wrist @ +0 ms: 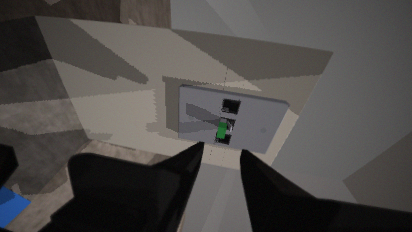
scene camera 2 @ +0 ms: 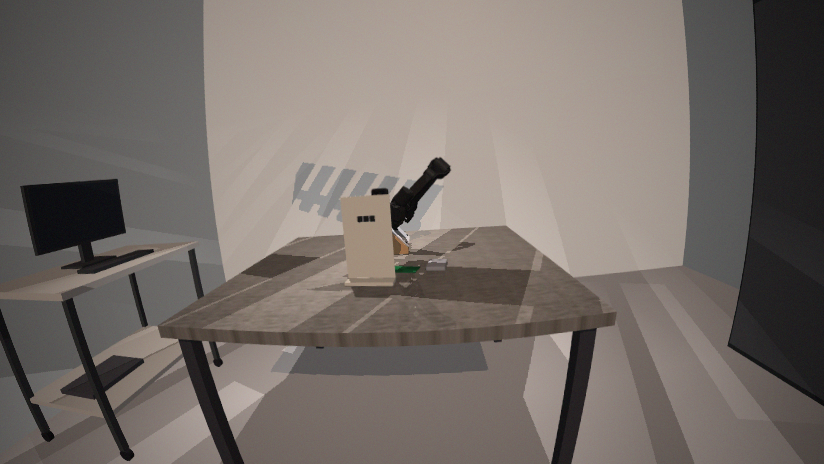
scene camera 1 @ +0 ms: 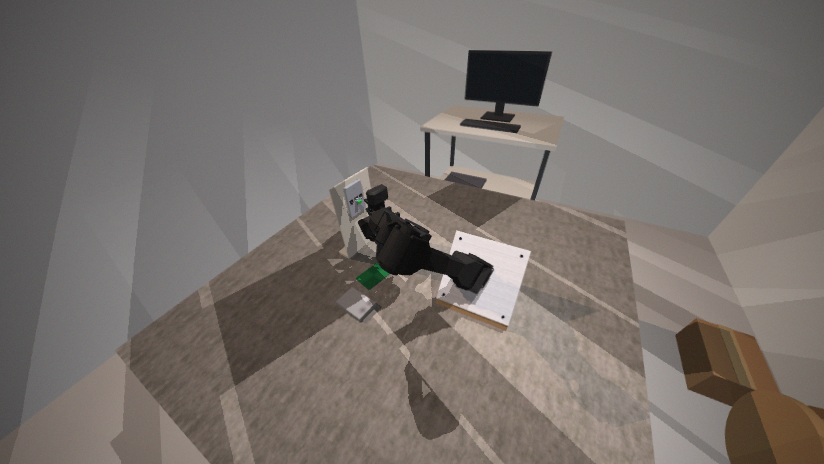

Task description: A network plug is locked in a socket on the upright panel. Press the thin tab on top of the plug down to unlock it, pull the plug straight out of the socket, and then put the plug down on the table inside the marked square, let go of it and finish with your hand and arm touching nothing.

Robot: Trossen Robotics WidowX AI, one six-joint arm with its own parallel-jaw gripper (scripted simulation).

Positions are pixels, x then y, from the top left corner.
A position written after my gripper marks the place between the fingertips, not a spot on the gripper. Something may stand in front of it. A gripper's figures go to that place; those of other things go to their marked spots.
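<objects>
A beige panel point(scene camera 1: 348, 212) sits 89 cm from the lens. My gripper point(scene camera 1: 365, 203) is at 86 cm from the lens, and there's a grey block point(scene camera 1: 353, 302) that's 84 cm from the lens.
</objects>
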